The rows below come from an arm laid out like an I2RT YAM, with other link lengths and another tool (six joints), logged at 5 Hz.
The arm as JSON. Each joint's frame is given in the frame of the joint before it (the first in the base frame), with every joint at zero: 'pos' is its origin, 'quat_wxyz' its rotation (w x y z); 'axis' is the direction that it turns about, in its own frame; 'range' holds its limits. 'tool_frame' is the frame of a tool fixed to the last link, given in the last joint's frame.
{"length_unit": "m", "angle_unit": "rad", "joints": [
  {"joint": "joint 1", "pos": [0.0, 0.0, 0.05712], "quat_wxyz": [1.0, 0.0, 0.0, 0.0], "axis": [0.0, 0.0, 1.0], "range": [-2.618, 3.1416]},
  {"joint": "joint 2", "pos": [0.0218, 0.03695, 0.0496], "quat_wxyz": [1.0, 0.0, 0.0, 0.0], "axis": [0.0, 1.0, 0.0], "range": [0.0, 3.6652]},
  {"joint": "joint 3", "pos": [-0.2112, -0.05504, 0.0], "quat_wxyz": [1.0, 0.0, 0.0, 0.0], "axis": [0.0, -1.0, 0.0], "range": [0.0, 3.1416]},
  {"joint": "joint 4", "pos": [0.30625, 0.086, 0.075], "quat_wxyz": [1.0, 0.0, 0.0, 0.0], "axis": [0.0, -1.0, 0.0], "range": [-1.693, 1.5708]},
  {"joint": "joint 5", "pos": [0.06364, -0.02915, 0.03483], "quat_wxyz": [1.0, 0.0, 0.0, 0.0], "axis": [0.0, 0.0, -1.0], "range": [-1.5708, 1.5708]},
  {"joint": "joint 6", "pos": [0.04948, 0.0, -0.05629], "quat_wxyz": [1.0, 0.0, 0.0, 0.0], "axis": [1.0, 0.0, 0.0], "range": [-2.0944, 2.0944]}
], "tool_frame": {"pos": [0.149, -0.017, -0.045], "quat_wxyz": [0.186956, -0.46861, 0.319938, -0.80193]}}
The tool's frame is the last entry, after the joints.
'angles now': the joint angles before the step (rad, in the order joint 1, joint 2, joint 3, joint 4, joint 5, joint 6). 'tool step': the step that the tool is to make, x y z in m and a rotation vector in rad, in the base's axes. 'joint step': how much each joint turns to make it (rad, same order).
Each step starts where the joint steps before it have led.
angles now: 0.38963 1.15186 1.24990 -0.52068 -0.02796 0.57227
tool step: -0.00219 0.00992 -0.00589 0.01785 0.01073 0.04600
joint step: 0.00020 0.00589 -0.01473 0.01748 -0.05022 -0.00009
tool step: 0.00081 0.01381 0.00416 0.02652 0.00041 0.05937
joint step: -0.00020 0.03023 0.02650 0.01323 -0.06446 -0.00183
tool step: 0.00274 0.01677 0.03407 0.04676 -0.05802 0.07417
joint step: 0.00001 0.03261 0.08474 0.01790 -0.07671 -0.00803
